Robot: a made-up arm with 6 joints. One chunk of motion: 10 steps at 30 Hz.
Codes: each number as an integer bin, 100 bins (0 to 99) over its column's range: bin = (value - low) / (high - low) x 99, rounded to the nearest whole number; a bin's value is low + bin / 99 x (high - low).
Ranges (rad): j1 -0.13..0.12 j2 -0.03..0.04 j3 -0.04..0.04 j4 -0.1..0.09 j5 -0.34..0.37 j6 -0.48..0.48
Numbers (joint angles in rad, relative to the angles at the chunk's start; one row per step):
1: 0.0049 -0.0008 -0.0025 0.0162 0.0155 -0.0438
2: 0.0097 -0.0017 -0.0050 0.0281 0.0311 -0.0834
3: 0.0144 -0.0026 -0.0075 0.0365 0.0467 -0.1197
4: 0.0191 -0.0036 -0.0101 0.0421 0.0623 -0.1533
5: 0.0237 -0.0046 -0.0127 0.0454 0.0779 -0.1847
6: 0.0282 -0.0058 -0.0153 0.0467 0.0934 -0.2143
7: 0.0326 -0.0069 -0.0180 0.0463 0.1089 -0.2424
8: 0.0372 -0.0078 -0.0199 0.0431 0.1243 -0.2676
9: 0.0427 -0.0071 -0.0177 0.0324 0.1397 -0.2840
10: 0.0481 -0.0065 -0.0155 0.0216 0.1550 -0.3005
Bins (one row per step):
1: 53 41 46 61 50 45
2: 55 40 43 67 52 41
3: 57 39 40 71 54 37
4: 59 37 37 74 56 34
5: 61 36 34 76 58 30
6: 63 34 31 76 60 27
7: 64 33 27 76 63 25
8: 66 31 25 75 65 22
9: 68 32 28 69 67 20
10: 71 33 30 63 69 19

